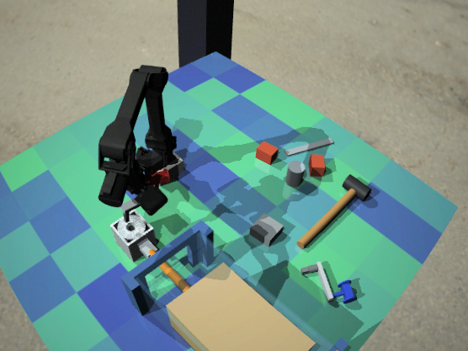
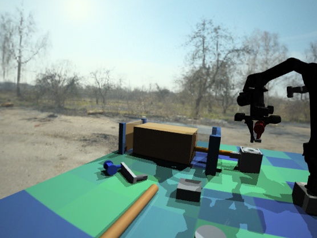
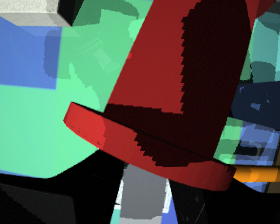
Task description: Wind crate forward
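The red knob lies 10 mm ahead of my gripper tip, 40 mm to the left of it and 40 mm above it. The rest, counted from my gripper tip: grey winch (20 mm behind, 70 mm to the right, 130 mm below); then red-knobbed crank (20 mm above); then blue frame (150 mm ahead, 80 mm to the right, 50 mm below).
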